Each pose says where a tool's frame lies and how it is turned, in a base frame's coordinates. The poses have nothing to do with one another.
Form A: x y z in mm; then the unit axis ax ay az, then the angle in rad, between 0 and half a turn.
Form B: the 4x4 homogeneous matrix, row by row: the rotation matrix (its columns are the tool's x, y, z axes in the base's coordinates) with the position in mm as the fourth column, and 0 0 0 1 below. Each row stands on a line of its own. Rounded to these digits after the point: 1 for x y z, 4 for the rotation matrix.
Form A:
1: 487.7 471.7 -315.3 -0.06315 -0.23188 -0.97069 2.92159
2: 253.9 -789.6 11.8 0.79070 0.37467 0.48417 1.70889
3: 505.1 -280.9 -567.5 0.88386 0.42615 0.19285 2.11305
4: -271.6 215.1 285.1 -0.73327 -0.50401 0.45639 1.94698
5: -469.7 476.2 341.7 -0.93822 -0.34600 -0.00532 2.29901
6: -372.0 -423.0 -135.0 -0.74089 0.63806 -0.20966 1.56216
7: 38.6 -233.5 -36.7 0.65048 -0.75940 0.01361 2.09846
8: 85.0 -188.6 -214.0 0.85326 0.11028 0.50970 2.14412
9: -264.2 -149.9 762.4 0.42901 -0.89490 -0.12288 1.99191
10: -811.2 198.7 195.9 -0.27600 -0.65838 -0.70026 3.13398
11: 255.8 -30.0 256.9 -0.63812 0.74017 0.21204 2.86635
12: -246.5 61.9 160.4 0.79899 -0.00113 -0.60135 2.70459
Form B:
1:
-0.9680 0.2408 0.0705 487.7
-0.1829 -0.8697 0.4585 471.7
0.1717 0.4310 0.8859 -315.3
0 0 0 1

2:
0.5736 -0.1425 0.8066 253.9
0.8166 0.0220 -0.5768 -789.6
0.0644 0.9895 0.1290 11.8
0 0 0 1

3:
0.6683 0.4059 0.6234 505.1
0.7362 -0.2407 -0.6325 -280.9
-0.1066 0.8817 -0.4597 -567.5
0 0 0 1

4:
0.3678 0.0809 -0.9264 -271.6
0.9298 -0.0200 0.3675 215.1
0.0112 -0.9965 -0.0826 285.1
0 0 0 1

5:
0.8006 0.5446 -0.2499 -469.7
0.5367 -0.4661 0.7033 476.2
0.2666 -0.6972 -0.6655 341.7
0 0 0 1

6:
0.5528 -0.2590 0.7920 -372.0
-0.6783 0.4122 0.6082 -423.0
-0.4840 -0.8735 0.0522 -135.0
0 0 0 1

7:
0.1327 -0.7545 -0.6428 38.6
-0.7309 0.3635 -0.5775 -233.5
0.6694 0.5465 -0.5032 -36.7
0 0 0 1

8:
0.5805 -0.2831 0.7635 85.0
0.5733 -0.5237 -0.6301 -188.6
0.5782 0.8035 -0.1417 -214.0
0 0 0 1

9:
-0.1495 -0.4287 -0.8910 -264.2
-0.6530 0.7194 -0.2366 -149.9
0.7425 0.5464 -0.3875 762.4
0 0 0 1

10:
-0.8476 0.3687 0.3815 -811.2
0.3581 -0.1331 0.9242 198.7
0.3915 0.9200 -0.0193 195.9
0 0 0 1

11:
-0.1633 -0.9845 -0.0644 255.8
-0.8692 0.1127 0.4814 -30.0
-0.4667 0.1346 -0.8741 256.9
0 0 0 1

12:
0.3107 0.2528 -0.9163 -246.5
-0.2562 -0.9060 -0.3369 61.9
-0.9153 0.3394 -0.2168 160.4
0 0 0 1

